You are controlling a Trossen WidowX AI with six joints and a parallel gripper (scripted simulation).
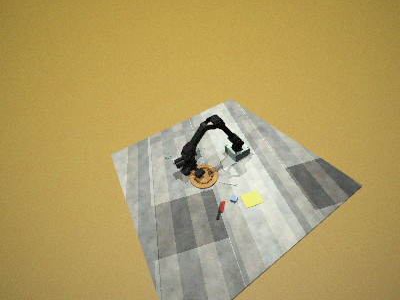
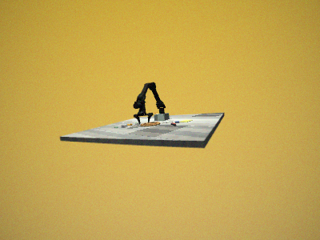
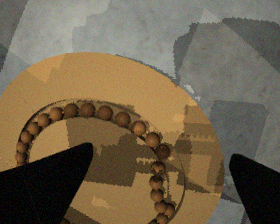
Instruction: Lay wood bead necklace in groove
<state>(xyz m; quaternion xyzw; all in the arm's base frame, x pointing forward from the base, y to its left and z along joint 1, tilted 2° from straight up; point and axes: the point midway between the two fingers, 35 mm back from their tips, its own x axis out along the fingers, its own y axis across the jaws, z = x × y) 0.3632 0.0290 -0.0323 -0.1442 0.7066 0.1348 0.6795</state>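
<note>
Right now my gripper tip is 60 mm past the round bead board, 30 mm to the right of it and 10 mm above it. From my gripper tip the other things lie so: thin grey stick: 180 mm behind, 160 mm to the left, 20 mm below; red-handled tool: 300 mm to the left, 60 mm behind, 20 mm below; grey piece: 200 mm to the right, 80 mm ahead, 10 mm below.
</note>
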